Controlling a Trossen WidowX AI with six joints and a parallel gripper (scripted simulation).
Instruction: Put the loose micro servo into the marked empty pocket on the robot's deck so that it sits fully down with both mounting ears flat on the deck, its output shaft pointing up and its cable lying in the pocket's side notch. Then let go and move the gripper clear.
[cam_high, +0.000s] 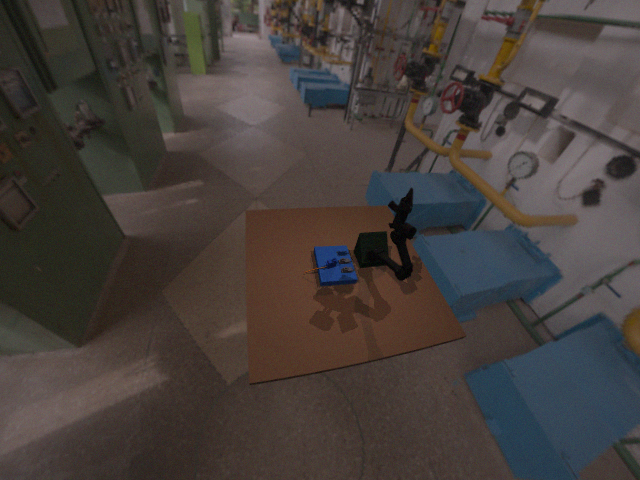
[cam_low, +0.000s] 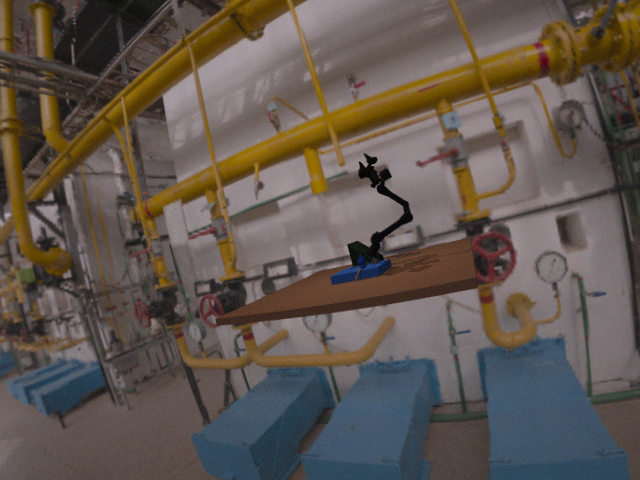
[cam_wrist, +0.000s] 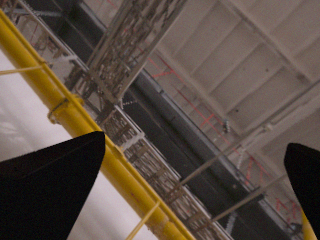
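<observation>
Now: gripper tip 69 cm above the blue robot deck, 27 cm short of it and 15 cm to the left of it.
</observation>
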